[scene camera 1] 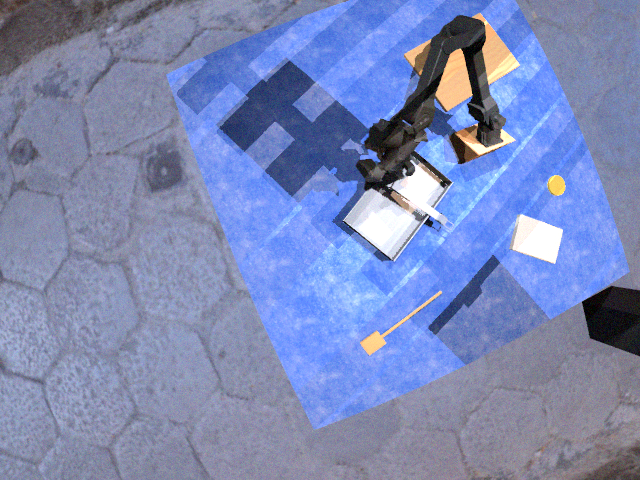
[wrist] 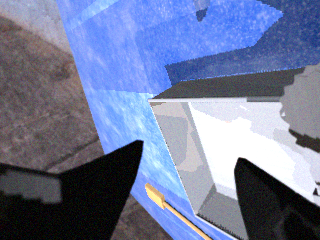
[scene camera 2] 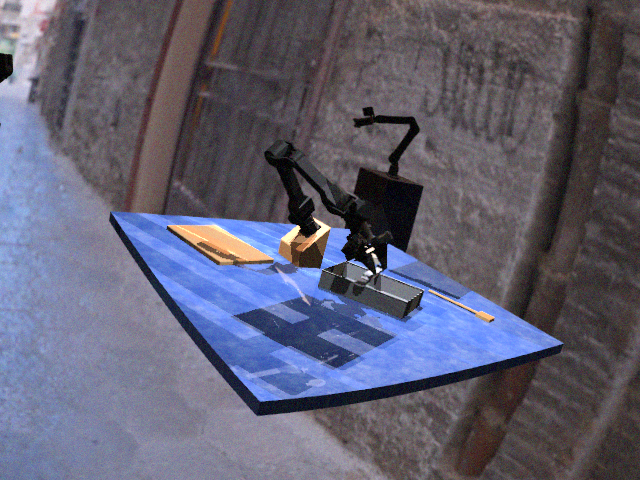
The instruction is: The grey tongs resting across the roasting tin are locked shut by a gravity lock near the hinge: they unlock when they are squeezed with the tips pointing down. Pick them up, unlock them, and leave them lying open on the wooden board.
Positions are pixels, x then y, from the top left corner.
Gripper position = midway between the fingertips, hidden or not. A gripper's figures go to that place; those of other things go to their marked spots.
My gripper (scene camera 1: 372,188): 1.07 m from the lens. A white block (scene camera 1: 535,238) is 1.35 m from the lens.
